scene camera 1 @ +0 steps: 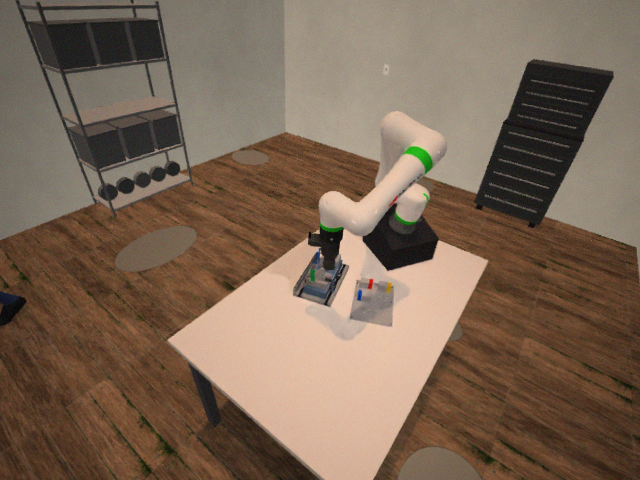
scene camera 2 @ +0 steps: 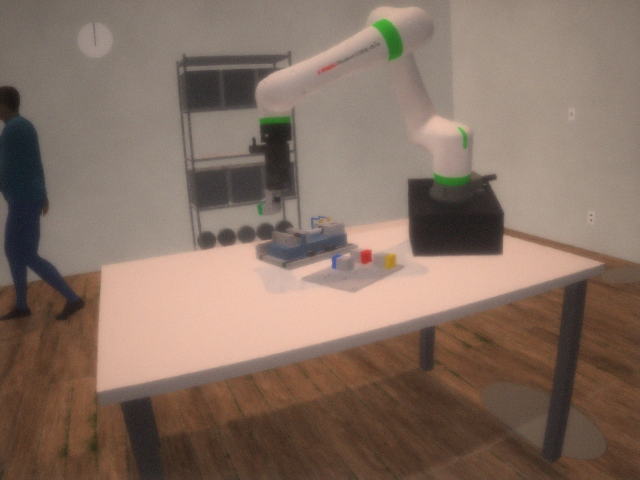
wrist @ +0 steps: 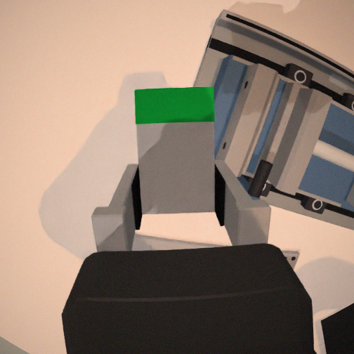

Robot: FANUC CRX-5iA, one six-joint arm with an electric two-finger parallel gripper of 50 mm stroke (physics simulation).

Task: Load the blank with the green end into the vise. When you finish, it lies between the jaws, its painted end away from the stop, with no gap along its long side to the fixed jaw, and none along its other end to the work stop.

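Note:
My gripper is shut on the grey blank with the green end. In the wrist view the green end points away from the gripper body. The blank is held in the air, above the level of the vise. In the wrist view the vise lies right of the blank, its two jaws turned at an angle to the blank's long sides. A dark rod stands at the near end of the gap between the jaws.
A grey plate beside the vise bears blanks with blue, red and yellow ends. The black robot base stands behind. A person is left of the table.

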